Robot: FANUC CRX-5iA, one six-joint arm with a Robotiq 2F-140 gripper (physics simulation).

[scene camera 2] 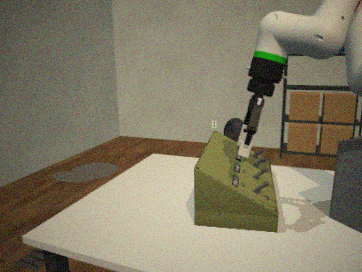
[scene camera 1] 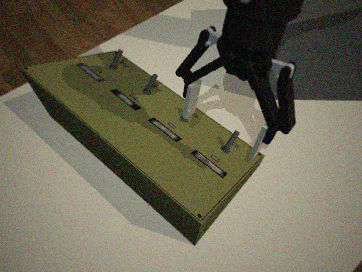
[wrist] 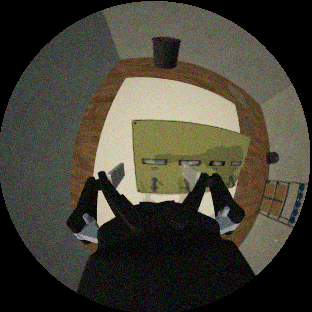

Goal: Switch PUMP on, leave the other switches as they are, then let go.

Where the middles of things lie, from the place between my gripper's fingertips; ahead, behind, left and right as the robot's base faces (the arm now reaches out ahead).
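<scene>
My hand, measured from the olive switch box (scene camera 1: 180, 167), is 40 mm short of it, 180 mm to the left of it and 140 mm above it.
</scene>
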